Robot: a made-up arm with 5 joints.
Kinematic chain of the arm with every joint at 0, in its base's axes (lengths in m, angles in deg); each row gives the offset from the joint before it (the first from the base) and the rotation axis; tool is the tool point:
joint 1: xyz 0 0 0.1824 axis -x
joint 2: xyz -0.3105 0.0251 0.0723 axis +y
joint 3: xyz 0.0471 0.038 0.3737 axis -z
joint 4: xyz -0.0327 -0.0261 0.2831 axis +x
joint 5: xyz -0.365 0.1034 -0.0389 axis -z
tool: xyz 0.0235 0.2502 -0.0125
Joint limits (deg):
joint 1: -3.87..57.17
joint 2: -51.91..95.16
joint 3: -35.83..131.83
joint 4: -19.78..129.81
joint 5: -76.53..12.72
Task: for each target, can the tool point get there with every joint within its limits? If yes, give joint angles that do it. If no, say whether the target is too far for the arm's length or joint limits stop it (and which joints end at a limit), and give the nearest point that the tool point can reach.
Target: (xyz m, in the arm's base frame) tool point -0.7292 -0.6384 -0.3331
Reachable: no: joint limits stop it (at a limit: joint 1, joint 2, joint 3, joint 4, joint 5) | nearest point -1.0760 -0.2016 0.1494 | short by 0.737 m
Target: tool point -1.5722 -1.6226 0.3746
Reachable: no: too far | nearest point -1.2234 -0.4314 0.5024 | short by 1.248 m
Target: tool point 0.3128 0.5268 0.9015
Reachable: yes | joints 28.67 57.85 -16.07 66.23 0.57
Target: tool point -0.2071 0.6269 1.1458
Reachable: yes | joints 33.66 26.75 -0.03 106.25 -14.95
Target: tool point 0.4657 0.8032 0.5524
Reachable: yes | joints 30.41 44.97 101.16 101.57 -15.47
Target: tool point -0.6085 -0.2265 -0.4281
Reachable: no: joint limits stop it (at a limit: joint 1, joint 2, joint 4) | nearest point -1.0007 0.1699 -0.0777 | short by 0.659 m
